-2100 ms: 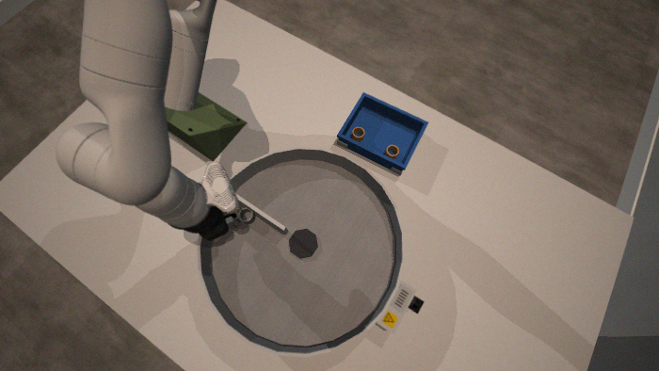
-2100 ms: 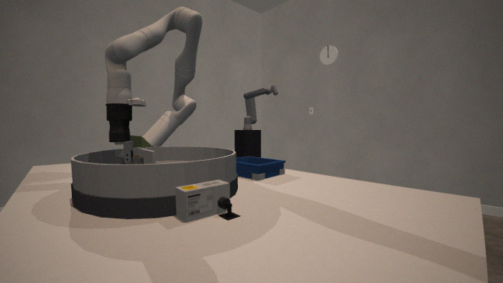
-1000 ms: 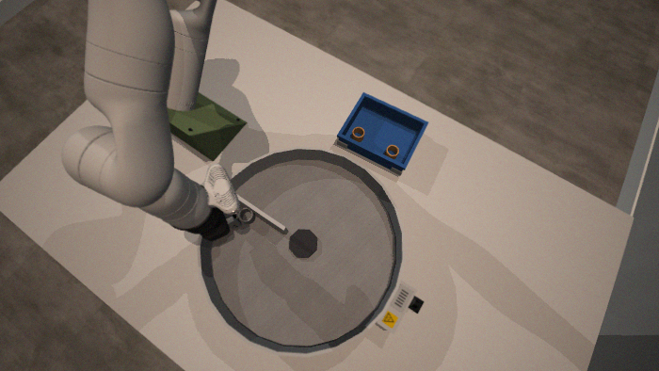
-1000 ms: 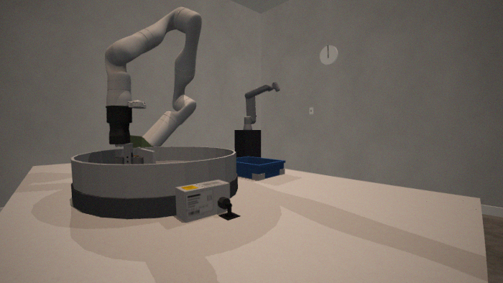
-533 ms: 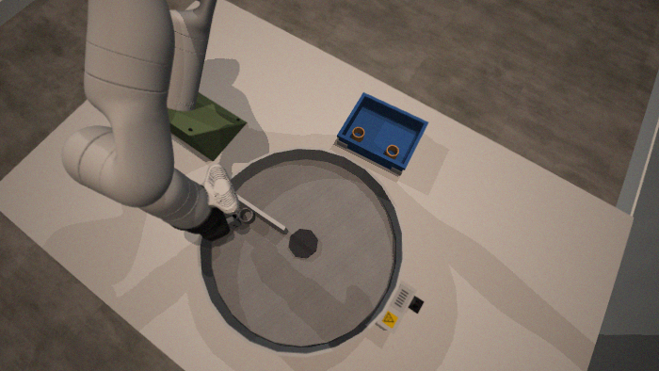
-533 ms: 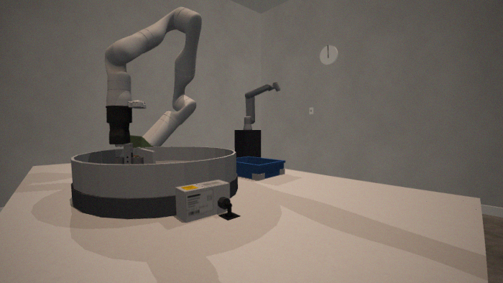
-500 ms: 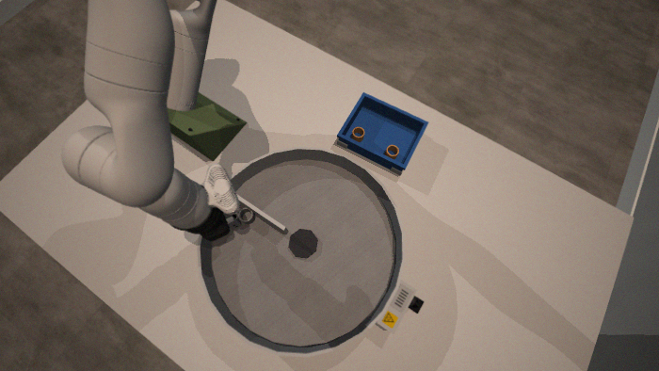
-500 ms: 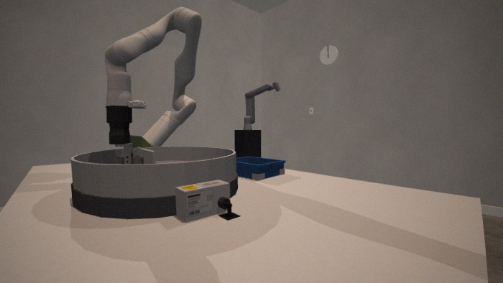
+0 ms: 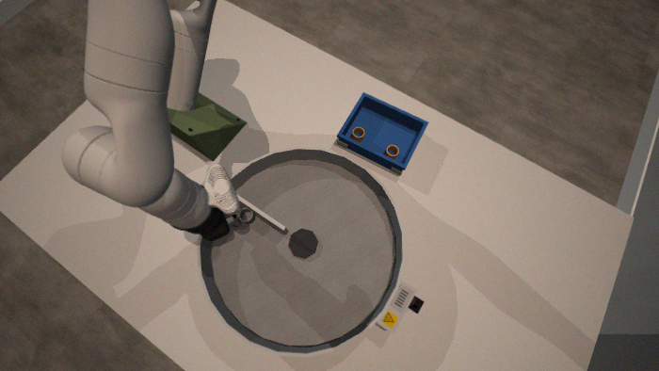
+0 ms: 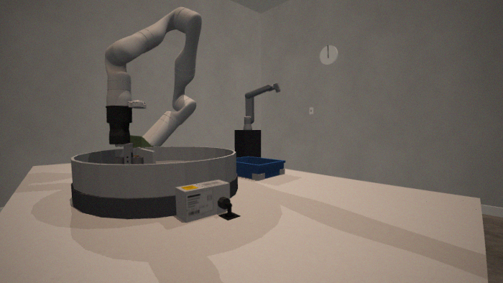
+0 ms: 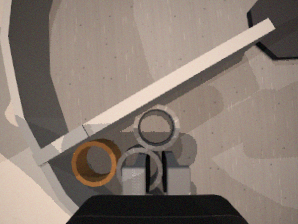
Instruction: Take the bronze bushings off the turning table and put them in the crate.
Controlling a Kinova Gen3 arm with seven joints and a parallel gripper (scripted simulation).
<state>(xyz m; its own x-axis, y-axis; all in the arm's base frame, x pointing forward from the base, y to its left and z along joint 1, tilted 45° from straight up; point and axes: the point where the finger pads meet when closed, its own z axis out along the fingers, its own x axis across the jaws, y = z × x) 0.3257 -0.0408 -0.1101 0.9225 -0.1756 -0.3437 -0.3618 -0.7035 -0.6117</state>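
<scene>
The round turning table lies 140 mm ahead of my hand, 70 mm to the left of it and 20 mm below it. From my hand the other things lie so: blue crate (100 mm ahead, 410 mm to the left, 50 mm below).
</scene>
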